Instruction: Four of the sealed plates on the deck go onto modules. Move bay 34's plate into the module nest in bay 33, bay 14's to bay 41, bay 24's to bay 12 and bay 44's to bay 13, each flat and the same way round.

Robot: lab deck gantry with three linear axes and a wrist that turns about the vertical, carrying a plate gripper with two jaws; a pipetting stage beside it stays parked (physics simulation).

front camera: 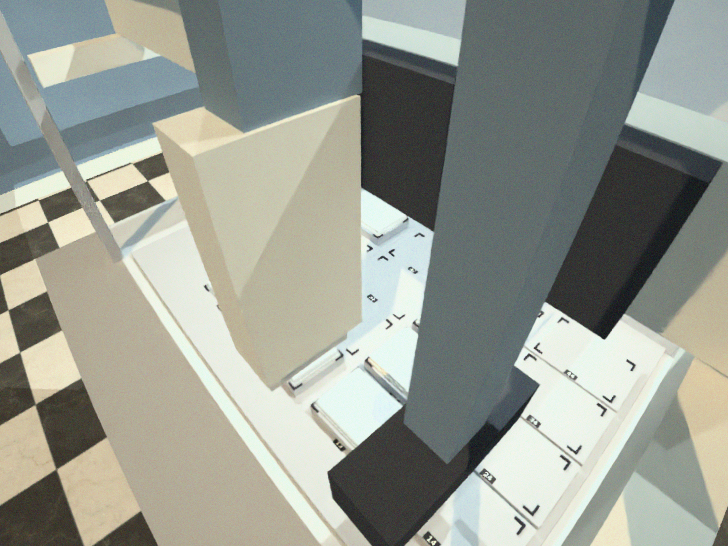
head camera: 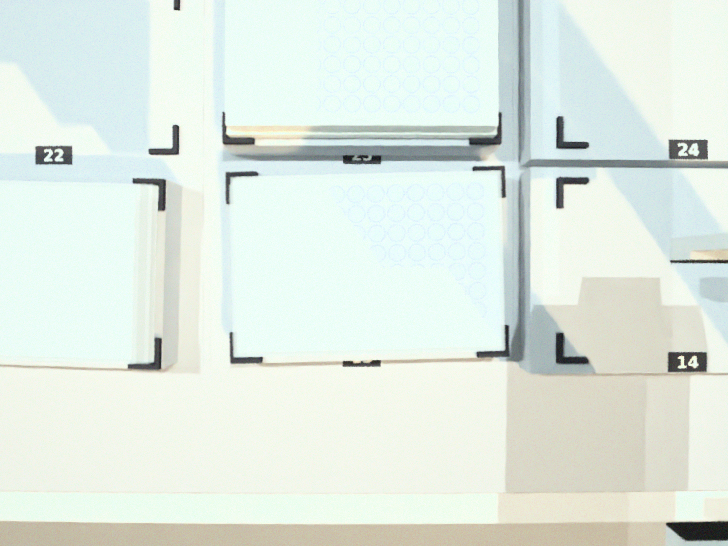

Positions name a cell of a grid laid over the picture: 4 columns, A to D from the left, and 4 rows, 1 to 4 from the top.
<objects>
sealed plate: front camera B3; head camera C2
</objects>
